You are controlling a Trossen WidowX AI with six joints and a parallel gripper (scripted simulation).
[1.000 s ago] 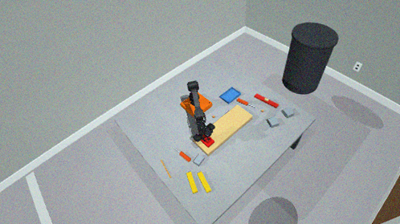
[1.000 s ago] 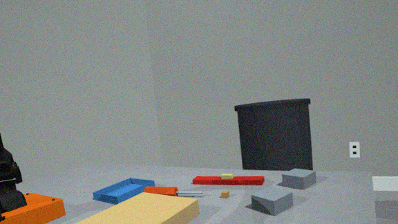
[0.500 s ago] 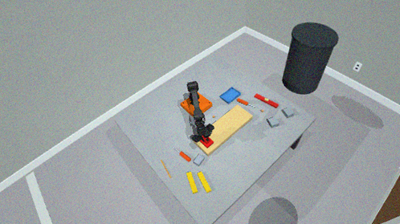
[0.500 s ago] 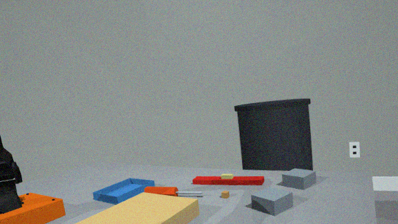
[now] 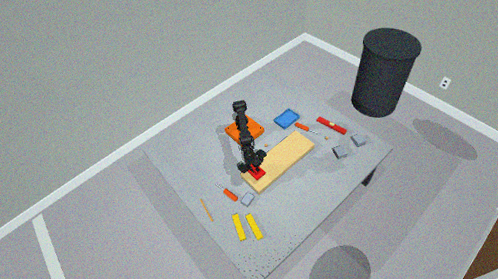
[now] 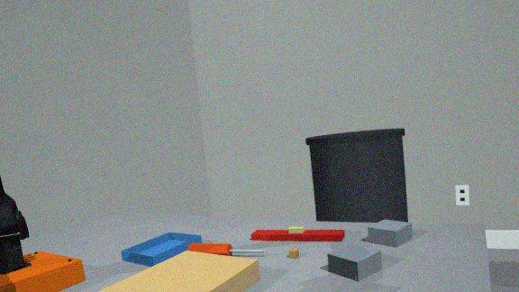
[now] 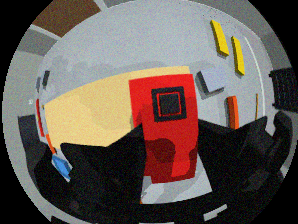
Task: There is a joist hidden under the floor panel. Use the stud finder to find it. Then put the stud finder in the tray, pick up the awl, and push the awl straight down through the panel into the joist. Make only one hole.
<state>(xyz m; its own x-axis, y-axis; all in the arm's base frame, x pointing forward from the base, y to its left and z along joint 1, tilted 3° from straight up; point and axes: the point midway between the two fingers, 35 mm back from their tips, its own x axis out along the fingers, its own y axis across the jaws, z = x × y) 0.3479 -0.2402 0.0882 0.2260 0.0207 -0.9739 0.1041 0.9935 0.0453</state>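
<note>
My gripper tip is now 53 cm to the right of the blue tray, 18 cm past it and 11 cm above it. The rest, counted from my gripper tip: awl: 17 cm behind, 12 cm to the left, 12 cm below; then grey block: 14 cm to the right, 11 cm below, 5 cm ahead; then red stud finder: 2 cm above.
</note>
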